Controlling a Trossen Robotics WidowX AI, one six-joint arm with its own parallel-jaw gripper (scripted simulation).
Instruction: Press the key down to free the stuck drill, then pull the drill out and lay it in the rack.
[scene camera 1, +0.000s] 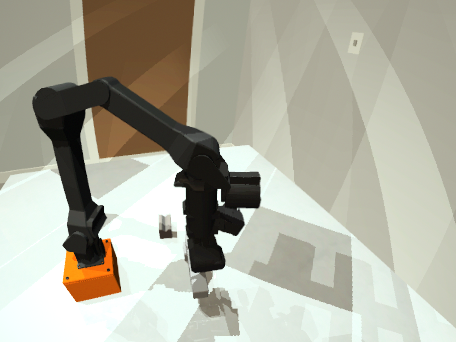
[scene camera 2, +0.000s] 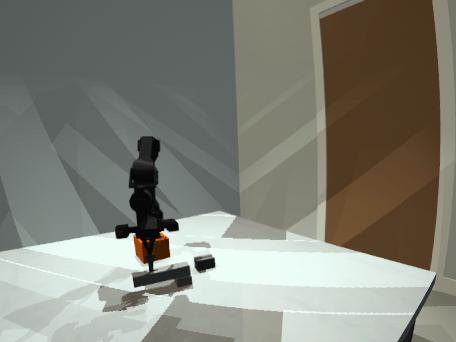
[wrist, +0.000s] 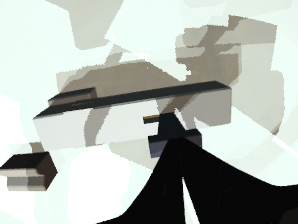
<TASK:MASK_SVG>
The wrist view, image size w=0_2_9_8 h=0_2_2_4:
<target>my gripper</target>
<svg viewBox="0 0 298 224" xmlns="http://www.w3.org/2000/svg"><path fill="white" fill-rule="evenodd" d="M96 222L96 224L186 224L184 189L182 189L184 188L185 180L185 188L188 189L190 201L192 201L194 206L194 213L197 214L200 224L298 224L298 185L277 186L267 184L266 181L257 179L257 177L251 176L250 173L231 167L226 161L218 159L217 156L214 156L214 153L205 151L205 149L202 149L200 145L193 143L193 141L180 137L180 139L170 139L164 151L161 153L160 159L157 161L156 167L154 167L152 175L150 175L146 184L142 186L141 192L138 193L136 200L133 200L132 204L128 206L128 209L116 218L113 217L109 218L109 220Z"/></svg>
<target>blue key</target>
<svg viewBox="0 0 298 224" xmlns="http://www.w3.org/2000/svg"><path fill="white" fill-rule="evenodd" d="M148 136L150 157L152 159L153 157L161 156L170 139L184 137L184 139L193 141L193 143L204 148L201 132L197 128L186 131L184 125L178 120L174 112L161 113L160 119L158 119L157 135Z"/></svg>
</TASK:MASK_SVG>
